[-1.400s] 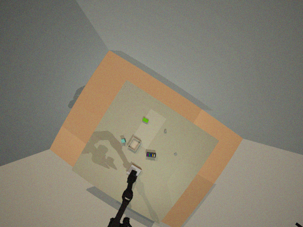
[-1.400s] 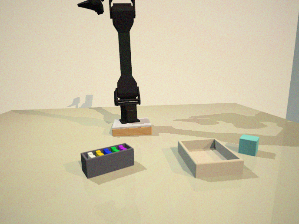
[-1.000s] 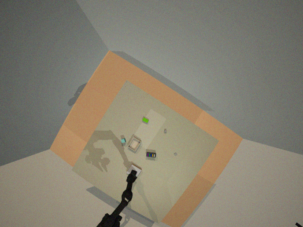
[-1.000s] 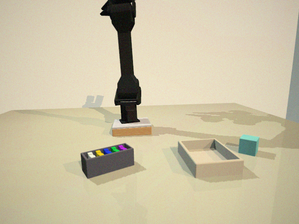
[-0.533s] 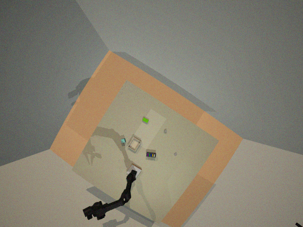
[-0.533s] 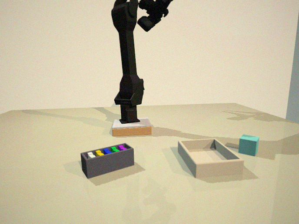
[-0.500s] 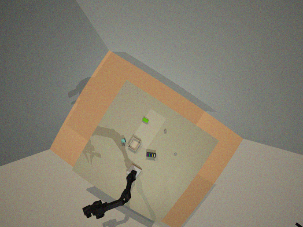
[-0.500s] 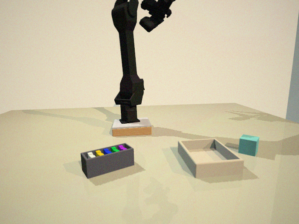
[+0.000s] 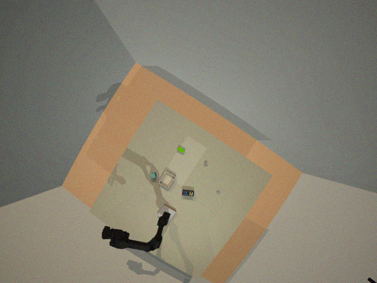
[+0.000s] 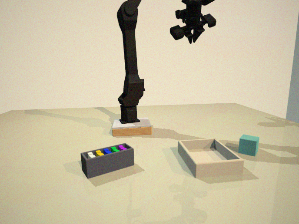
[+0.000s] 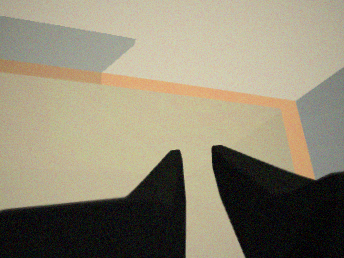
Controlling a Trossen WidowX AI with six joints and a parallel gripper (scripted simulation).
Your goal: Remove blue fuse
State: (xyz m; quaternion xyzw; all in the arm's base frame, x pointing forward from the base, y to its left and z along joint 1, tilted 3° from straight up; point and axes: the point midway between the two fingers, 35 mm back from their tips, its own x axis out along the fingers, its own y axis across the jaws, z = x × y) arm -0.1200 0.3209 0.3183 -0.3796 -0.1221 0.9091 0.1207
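Right now my gripper tip is 440 mm short of the blue fuse, 430 mm to the left of it and 300 mm above it. The rest, counted from my gripper tip: green block 770 mm ahead, 320 mm below, 220 mm to the right; teal cube 460 mm ahead, 300 mm below, 80 mm to the right; beige tray 480 mm ahead, 320 mm below, 210 mm to the right.
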